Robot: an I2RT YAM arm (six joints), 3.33 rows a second.
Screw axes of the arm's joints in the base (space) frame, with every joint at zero. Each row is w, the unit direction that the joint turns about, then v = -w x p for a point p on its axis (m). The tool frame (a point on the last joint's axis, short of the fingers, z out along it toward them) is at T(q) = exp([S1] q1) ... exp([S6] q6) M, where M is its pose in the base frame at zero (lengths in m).
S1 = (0, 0, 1, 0, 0, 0)
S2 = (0, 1, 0, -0.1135, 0, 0.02)
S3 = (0, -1, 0, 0.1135, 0, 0.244)
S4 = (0, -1, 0, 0.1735, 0, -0.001)
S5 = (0, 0, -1, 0, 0.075, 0)
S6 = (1, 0, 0, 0, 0.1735, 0)
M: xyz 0.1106 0 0.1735 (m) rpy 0 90 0 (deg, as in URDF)
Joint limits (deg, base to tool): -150..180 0..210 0..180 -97..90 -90..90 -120..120
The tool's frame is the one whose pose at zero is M.
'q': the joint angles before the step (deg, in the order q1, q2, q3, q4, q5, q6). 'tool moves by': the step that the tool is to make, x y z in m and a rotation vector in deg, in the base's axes. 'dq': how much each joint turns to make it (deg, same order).
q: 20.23, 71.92, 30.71, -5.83, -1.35, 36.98
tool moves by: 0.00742, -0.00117, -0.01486, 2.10, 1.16, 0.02
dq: -1.24, 4.19, -1.00, 4.83, -2.60, 0.68
